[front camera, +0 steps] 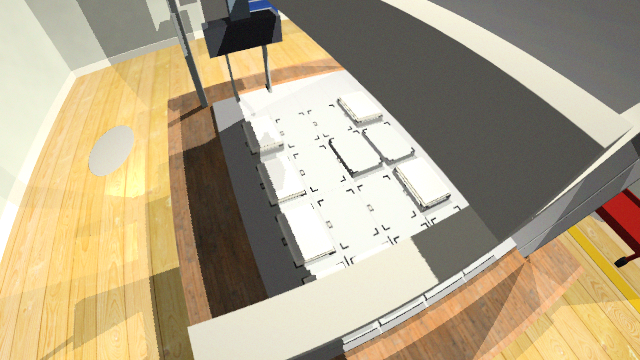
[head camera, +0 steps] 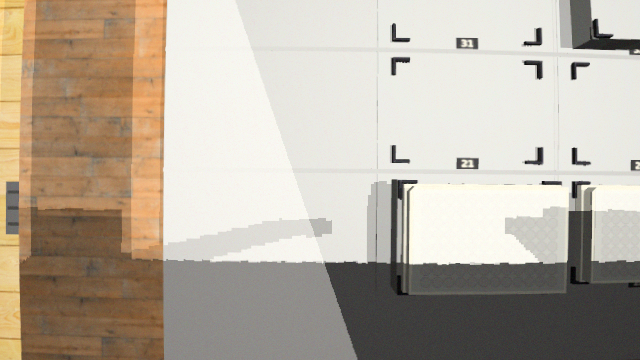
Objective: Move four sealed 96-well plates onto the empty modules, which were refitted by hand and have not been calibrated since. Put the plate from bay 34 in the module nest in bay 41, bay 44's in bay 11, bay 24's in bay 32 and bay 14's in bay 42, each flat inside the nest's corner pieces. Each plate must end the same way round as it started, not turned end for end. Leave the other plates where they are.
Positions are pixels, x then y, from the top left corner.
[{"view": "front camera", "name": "my gripper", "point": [253,93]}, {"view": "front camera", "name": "grey wall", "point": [589,50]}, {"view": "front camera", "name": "bay 31 nest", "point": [330,120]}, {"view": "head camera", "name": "bay 11 nest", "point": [396,204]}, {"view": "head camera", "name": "bay 21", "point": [438,107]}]
